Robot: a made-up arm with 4 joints.
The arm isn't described. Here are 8 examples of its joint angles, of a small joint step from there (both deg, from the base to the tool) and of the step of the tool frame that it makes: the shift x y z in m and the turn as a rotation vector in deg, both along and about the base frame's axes.
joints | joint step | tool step
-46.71 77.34 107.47 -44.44 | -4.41 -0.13 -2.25 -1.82 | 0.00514 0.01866 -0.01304 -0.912 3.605 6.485
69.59 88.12 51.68 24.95 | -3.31 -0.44 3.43 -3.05 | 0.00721 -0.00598 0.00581 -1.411 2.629 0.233
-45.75 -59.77 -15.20 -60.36 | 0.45 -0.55 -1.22 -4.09 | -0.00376 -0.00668 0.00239 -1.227 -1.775 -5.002
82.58 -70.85 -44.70 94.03 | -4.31 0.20 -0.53 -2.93 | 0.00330 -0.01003 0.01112 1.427 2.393 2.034
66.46 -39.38 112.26 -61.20 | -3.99 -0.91 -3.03 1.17 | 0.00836 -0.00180 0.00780 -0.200 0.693 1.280
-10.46 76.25 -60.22 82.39 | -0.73 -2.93 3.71 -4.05 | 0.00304 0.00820 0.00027 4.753 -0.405 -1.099
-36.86 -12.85 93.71 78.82 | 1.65 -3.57 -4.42 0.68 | -0.00134 -0.00817 0.00876 5.197 -3.419 -3.182
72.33 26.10 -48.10 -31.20 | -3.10 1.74 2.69 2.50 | 0.01177 -0.00590 0.01228 0.337 6.988 3.504
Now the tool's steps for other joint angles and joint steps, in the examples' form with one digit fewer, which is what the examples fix.
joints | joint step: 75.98 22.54 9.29 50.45 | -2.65 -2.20 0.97 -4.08
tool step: 0.0053 -0.0077 0.0070 -0.39 -0.90 -0.66
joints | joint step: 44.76 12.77 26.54 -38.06 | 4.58 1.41 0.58 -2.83
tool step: -0.0190 -0.0036 -0.0068 -0.02 -2.77 -5.74
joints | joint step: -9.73 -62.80 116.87 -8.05 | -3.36 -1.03 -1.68 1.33
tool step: 0.0060 0.0063 -0.0017 0.25 2.41 1.15
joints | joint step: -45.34 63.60 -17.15 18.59 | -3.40 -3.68 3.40 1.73
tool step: 0.0042 0.0073 -0.0055 -1.91 4.80 -3.18
